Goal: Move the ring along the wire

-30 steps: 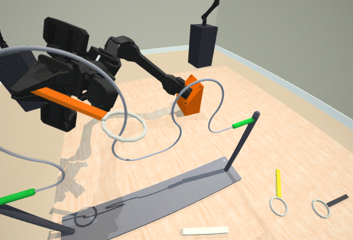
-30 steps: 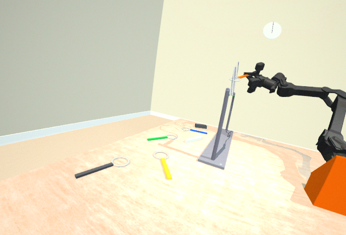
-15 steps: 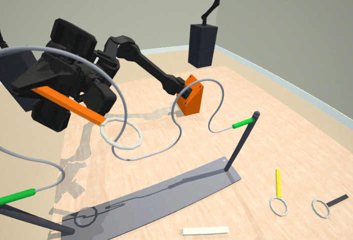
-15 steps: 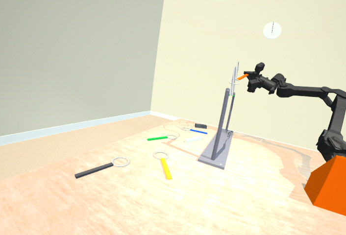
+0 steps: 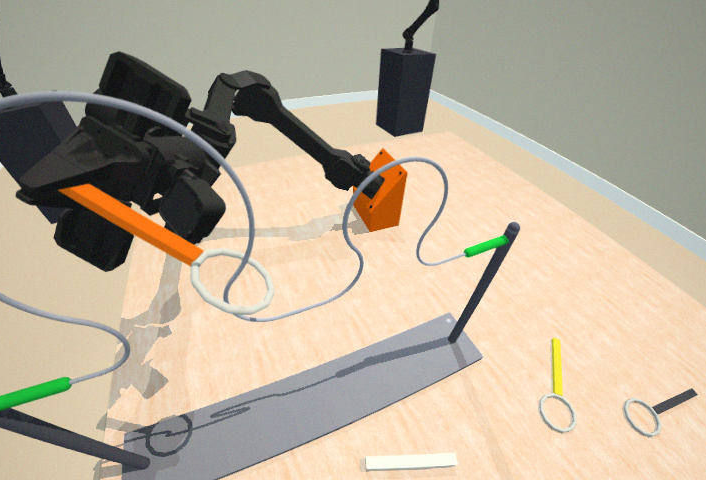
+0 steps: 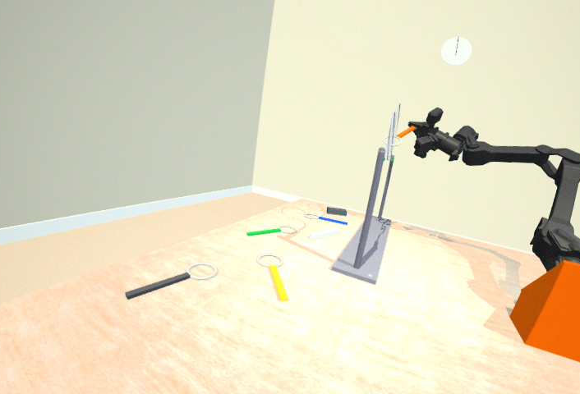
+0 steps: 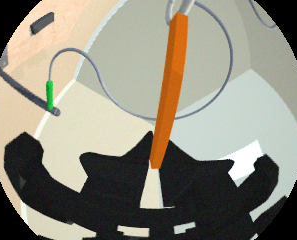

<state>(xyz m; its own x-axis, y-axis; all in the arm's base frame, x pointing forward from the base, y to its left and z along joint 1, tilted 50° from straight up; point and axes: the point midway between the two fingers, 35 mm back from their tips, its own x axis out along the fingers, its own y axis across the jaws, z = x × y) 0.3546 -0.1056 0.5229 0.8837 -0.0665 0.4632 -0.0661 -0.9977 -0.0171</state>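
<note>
Right now the orange-handled ring is 70 mm to the left of my gripper tip, 60 mm below it and 20 mm ahead of it. From my gripper tip the other things lie so: yellow-handled ring (530 mm to the left, 430 mm below, 250 mm ahead); then white bar (420 mm below, 230 mm to the left, 200 mm ahead); then dark-handled ring (670 mm to the left, 430 mm below, 390 mm ahead).
</note>
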